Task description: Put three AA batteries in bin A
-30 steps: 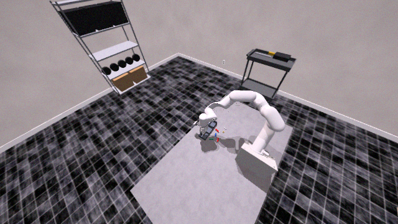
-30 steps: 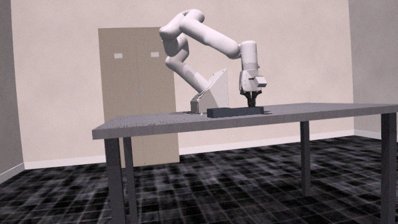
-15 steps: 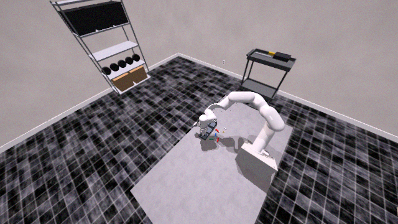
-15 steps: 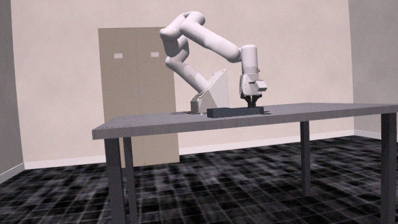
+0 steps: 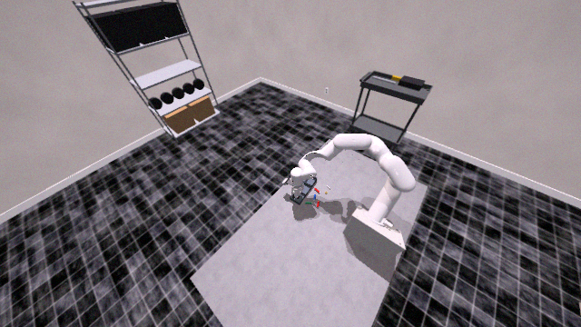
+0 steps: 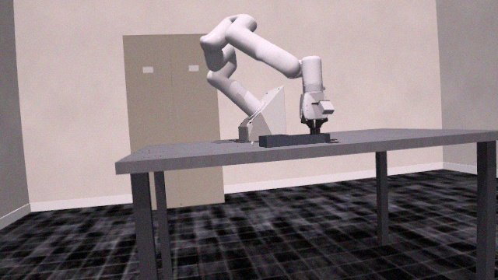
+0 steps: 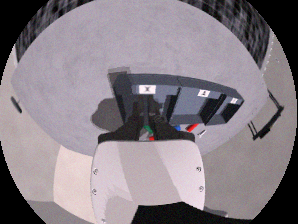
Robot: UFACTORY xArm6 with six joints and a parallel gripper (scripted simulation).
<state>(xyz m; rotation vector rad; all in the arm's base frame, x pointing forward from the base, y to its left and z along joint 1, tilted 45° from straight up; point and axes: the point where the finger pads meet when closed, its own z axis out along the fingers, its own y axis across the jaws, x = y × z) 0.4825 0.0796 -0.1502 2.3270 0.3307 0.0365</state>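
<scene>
Right now the blue AA battery is 90 mm to the right of my hand, 90 mm behind it and 30 mm below it. From my hand the other things lie so: green AA battery (90 mm behind, 30 mm to the right, 30 mm below); dark two-compartment bin (80 mm to the right, 20 mm below, 20 mm ahead); red battery (150 mm to the right, 60 mm behind, 30 mm below).
</scene>
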